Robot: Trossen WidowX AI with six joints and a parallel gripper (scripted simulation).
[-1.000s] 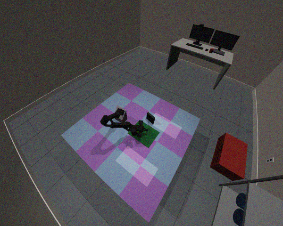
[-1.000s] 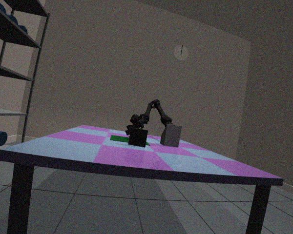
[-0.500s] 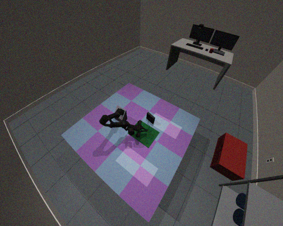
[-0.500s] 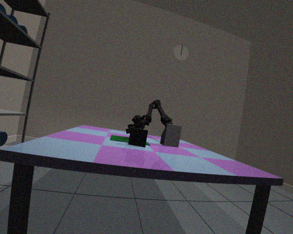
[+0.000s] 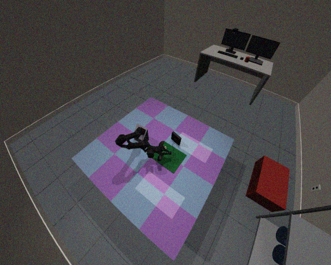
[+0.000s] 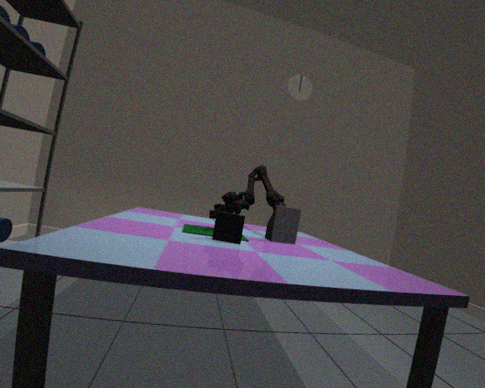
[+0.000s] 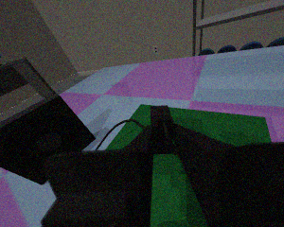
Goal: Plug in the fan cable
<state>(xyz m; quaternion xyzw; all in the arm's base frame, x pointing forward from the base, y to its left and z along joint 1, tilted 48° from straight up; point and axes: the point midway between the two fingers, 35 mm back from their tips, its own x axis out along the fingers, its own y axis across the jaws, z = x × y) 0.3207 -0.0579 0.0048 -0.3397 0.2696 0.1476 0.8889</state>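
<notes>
Right now my gripper tip is 11 cm above the green board, 1 cm to the right of it and 1 cm past it. From my gripper tip the other things lie so: white four-pin fan header 9 cm below, 9 cm behind, 7 cm to the left; black fan 20 cm to the left, 4 cm below, 4 cm behind; dark fan plug 1 cm below.
</notes>
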